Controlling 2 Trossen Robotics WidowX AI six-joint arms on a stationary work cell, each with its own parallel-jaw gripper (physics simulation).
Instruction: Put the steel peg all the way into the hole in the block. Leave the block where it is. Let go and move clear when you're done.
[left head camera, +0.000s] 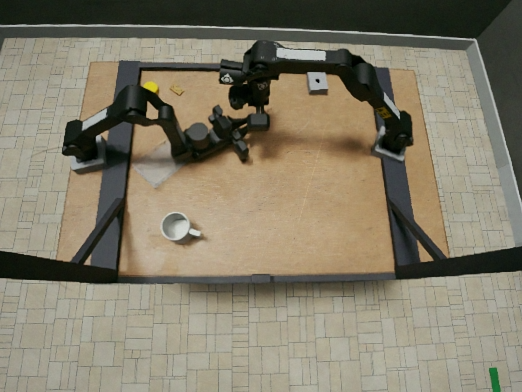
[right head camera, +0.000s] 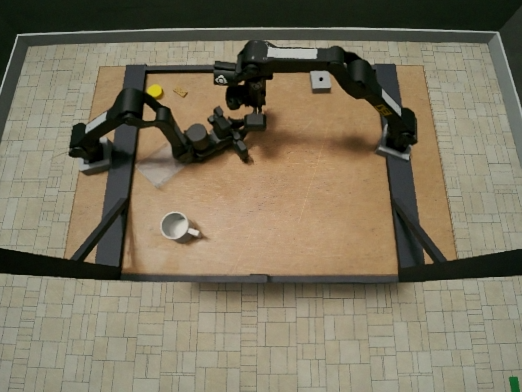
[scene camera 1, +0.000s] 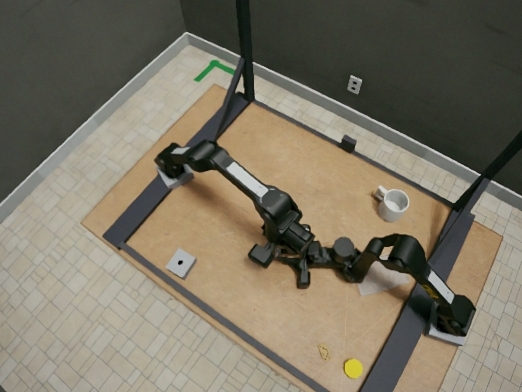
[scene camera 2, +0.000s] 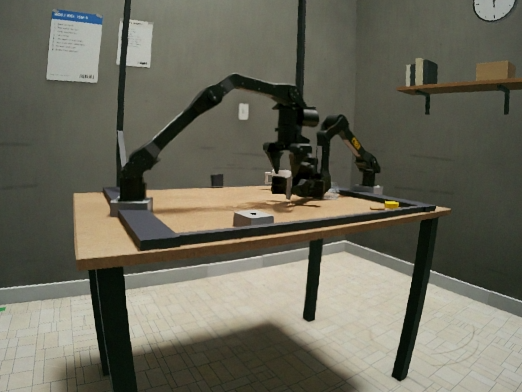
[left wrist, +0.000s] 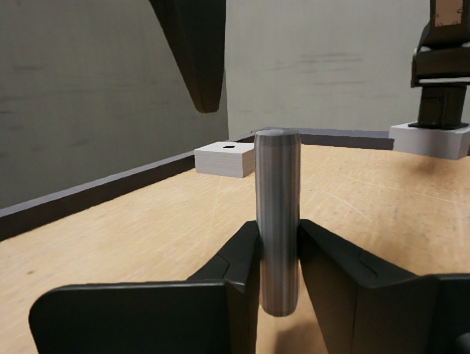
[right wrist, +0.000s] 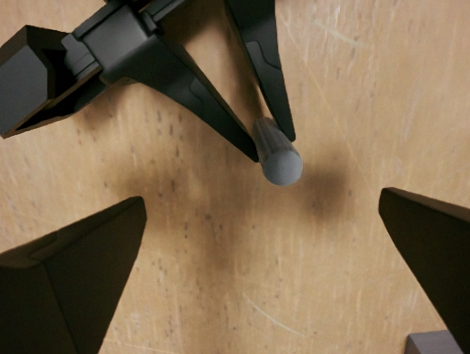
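The steel peg is a plain grey cylinder, held upright above the table. My left gripper is shut on its middle to lower part. My right gripper is open and points down above the peg. In the right wrist view the peg's top end shows between its spread fingertips, not gripped. The block is light grey and lies flat, apart from both grippers, with a dark empty hole in its top. The head views hide the peg behind the arms.
A white mug, a translucent sheet, a yellow disc and a small tan piece lie on the table. A dark frame rail runs along the edge near the block. The two arms meet closely over the table.
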